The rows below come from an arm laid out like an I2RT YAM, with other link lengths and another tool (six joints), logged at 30 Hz.
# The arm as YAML. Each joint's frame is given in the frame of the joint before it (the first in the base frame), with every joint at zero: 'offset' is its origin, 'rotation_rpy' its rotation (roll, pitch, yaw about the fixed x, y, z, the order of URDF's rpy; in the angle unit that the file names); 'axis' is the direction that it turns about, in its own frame. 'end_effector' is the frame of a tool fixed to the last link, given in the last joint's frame.
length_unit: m
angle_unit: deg
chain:
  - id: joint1
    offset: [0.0, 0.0, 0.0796]
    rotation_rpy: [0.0, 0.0, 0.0]
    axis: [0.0, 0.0, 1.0]
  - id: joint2
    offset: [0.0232, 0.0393, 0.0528]
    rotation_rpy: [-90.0, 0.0, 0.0]
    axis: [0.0, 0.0, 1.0]
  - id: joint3
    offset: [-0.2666, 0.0, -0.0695]
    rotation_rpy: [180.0, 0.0, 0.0]
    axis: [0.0, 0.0, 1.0]
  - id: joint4
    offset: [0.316, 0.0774, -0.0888]
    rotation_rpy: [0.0, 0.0, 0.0]
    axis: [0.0, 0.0, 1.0]
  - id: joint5
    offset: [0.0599, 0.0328, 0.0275]
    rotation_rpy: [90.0, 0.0, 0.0]
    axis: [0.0, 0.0, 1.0]
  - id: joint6
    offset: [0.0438, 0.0, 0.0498]
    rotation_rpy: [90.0, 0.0, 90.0]
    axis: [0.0, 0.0, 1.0]
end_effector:
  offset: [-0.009, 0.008, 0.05]
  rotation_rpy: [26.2, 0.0, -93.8]
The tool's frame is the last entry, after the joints.
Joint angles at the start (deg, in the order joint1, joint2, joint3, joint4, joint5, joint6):
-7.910, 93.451, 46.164, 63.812, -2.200, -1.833
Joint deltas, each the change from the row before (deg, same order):
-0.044, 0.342, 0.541, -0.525, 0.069, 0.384
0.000, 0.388, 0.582, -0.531, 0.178, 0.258
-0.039, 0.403, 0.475, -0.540, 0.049, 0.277
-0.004, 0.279, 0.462, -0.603, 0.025, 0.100
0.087, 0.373, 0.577, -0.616, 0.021, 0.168
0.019, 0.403, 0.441, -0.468, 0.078, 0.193
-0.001, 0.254, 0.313, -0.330, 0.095, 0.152
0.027, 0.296, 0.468, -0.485, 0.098, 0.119
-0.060, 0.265, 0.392, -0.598, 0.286, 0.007
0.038, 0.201, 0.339, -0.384, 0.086, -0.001
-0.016, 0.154, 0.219, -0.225, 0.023, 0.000
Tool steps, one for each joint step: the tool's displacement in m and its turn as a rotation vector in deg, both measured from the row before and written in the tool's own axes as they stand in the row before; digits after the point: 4 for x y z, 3 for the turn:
-0.0007, 0.0014, 0.0018, -0.080, -0.131, 0.493
-0.0008, 0.0013, 0.0020, -0.147, -0.196, 0.397
-0.0016, 0.0011, 0.0016, -0.047, -0.300, 0.462
-0.0009, 0.0008, 0.0016, 0.005, -0.328, 0.287
-0.0008, 0.0004, 0.0023, 0.095, -0.273, 0.361
-0.0016, 0.0006, 0.0016, -0.027, -0.295, 0.381
-0.0009, 0.0007, 0.0011, -0.076, -0.178, 0.266
-0.0006, 0.0008, 0.0017, -0.050, -0.225, 0.260
-0.0013, 0.0015, 0.0010, -0.311, -0.441, 0.223
-0.0004, 0.0004, 0.0013, -0.032, -0.217, 0.121
-0.0004, 0.0005, 0.0007, -0.027, -0.146, 0.072

